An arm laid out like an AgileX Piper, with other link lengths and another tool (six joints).
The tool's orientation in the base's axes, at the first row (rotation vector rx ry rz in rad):
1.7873 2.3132 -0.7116
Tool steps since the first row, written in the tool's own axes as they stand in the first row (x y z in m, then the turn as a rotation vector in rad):
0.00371 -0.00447 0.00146 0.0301 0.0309 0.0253
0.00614 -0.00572 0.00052 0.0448 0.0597 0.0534
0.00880 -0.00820 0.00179 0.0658 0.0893 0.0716
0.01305 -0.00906 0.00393 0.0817 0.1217 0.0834
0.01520 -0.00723 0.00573 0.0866 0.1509 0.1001
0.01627 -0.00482 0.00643 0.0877 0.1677 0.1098
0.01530 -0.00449 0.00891 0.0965 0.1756 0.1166
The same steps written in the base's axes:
-0.00554 0.00178 -0.00143 0.0159 0.0210 -0.0425
-0.00725 0.00410 -0.00118 0.0337 0.0269 -0.0810
-0.01057 0.00541 -0.00261 0.0523 0.0428 -0.1134
-0.01299 0.00804 -0.00587 0.0761 0.0576 -0.1390
-0.01221 0.00948 -0.00879 0.0992 0.0600 -0.1639
-0.01037 0.01056 -0.01050 0.1130 0.0598 -0.1776
-0.01022 0.00867 -0.01241 0.1166 0.0660 -0.1892

